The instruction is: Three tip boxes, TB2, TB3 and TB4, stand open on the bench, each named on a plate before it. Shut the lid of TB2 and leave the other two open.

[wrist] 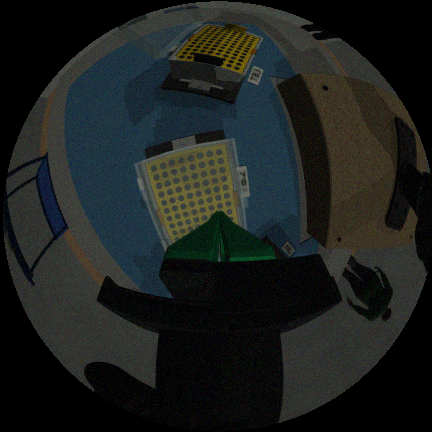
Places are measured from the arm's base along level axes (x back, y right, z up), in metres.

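Pixels of known places: gripper, fingertip midpoint: (218, 216).
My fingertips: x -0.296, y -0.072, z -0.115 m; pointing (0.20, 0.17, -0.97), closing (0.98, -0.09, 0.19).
For each thing: its top centre in the pictures, then the offset to it from my fingertips. "pt": a spot on its surface instead. Level surfaces: height alone.
- TB2 box, top centre: (211, 211) dy +0.005, dx -0.006, dz -0.001 m
- TB3 box, top centre: (225, 35) dy +0.220, dx +0.028, dz -0.004 m
- third small plate, surface spot: (287, 248) pt dy -0.141, dx +0.152, dz -0.076 m
- blue bench mat, surface height: dz -0.078 m
The TB2 box (189, 192) is at mid-view; its clear lid lies down over the pale yellow rack. Its name plate (243, 181) is at its right side, partly covered by the clear edge. The TB3 box (217, 50) is near the top with its bright yellow rack uncovered; its plate (255, 75) is beside it. A third small plate (287, 248) and a dark box corner show at lower right; the rest of that box is hidden behind my gripper, and its lid cannot be seen. My gripper (218, 216) is shut and empty, its green tips over the near part of TB2.
A large brown speckled block (350, 165) with a dark front side stands on the right of the blue bench mat (100, 125). A blue-framed object (51, 200) is on the left, off the bench. A figure in green (372, 292) is at lower right.
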